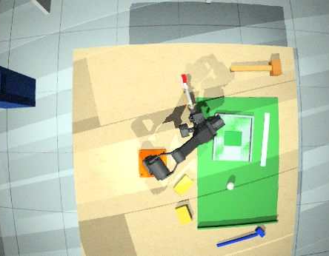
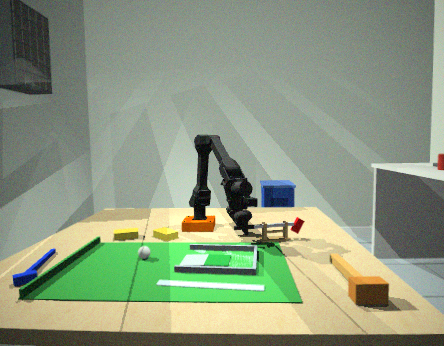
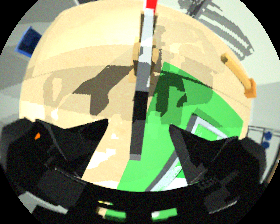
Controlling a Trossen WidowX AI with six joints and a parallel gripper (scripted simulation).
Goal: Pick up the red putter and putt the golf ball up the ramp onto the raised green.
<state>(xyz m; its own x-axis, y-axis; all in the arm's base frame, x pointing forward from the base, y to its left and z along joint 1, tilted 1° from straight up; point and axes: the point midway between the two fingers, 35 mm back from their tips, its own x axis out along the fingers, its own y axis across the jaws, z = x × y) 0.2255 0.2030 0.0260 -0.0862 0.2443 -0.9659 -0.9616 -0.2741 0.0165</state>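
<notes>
The red putter is 4 cm behind my gripper tip, 11 cm to the left of it and 1 cm above it. The rest, counted from my gripper tip: white golf ball 20 cm ahead, 34 cm to the right, 2 cm below; green mat 26 cm ahead, 22 cm to the right, 4 cm below; wooden rack 4 cm behind, 13 cm to the left, 1 cm below.
</notes>
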